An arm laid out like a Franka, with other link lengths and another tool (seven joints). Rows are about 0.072 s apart.
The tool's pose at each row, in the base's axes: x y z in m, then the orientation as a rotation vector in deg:
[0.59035, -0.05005, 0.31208, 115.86, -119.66, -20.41]
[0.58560, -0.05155, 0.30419, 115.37, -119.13, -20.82]
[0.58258, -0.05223, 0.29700, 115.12, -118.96, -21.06]
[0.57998, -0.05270, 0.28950, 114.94, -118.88, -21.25]
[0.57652, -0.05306, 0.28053, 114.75, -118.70, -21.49]
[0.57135, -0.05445, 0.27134, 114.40, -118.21, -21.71]
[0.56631, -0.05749, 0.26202, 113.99, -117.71, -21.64]
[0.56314, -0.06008, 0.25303, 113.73, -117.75, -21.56]
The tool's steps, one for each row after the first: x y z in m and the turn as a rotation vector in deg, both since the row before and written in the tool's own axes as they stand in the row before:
[0.00179, 0.00196, 0.00895, -0.70, 0.25, 0.03]
[0.00086, 0.00047, 0.00777, -0.32, 0.05, 0.05]
[0.00063, -0.00007, 0.00793, -0.21, 0.01, 0.05]
[0.00057, 0.00021, 0.00960, -0.29, 0.04, 0.02]
[0.00165, 0.00167, 0.01037, -0.53, 0.27, -0.01]
[0.00325, 0.00135, 0.01045, -0.45, 0.46, 0.05]
[0.00266, -0.00035, 0.00951, -0.08, 0.12, 0.17]

